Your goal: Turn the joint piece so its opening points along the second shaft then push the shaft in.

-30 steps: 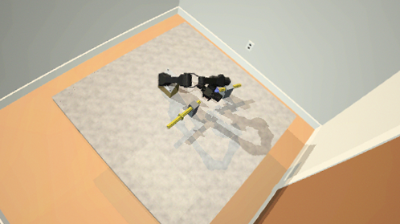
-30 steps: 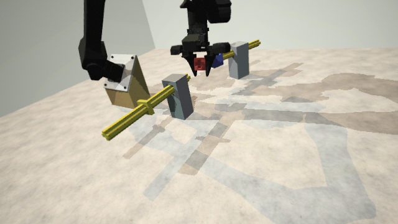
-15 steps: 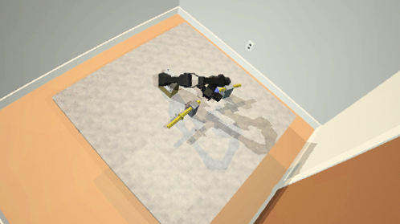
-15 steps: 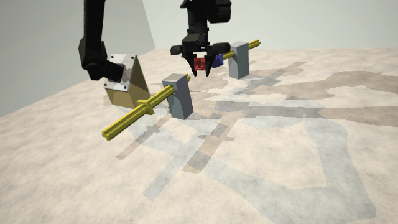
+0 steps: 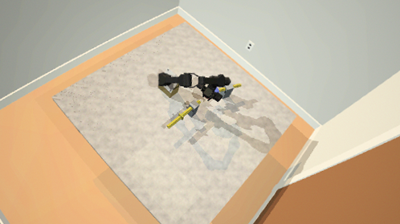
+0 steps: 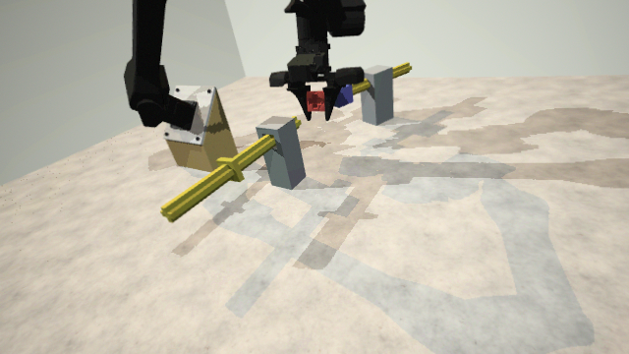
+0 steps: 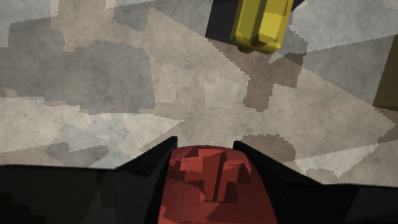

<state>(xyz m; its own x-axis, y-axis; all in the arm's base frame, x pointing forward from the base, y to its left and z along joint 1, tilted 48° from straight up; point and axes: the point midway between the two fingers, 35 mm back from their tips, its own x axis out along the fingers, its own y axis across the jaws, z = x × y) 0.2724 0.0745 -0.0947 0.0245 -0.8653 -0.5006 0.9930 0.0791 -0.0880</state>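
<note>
The red joint piece is 2 cm to the left of my gripper tip and 3 cm above it.
</note>
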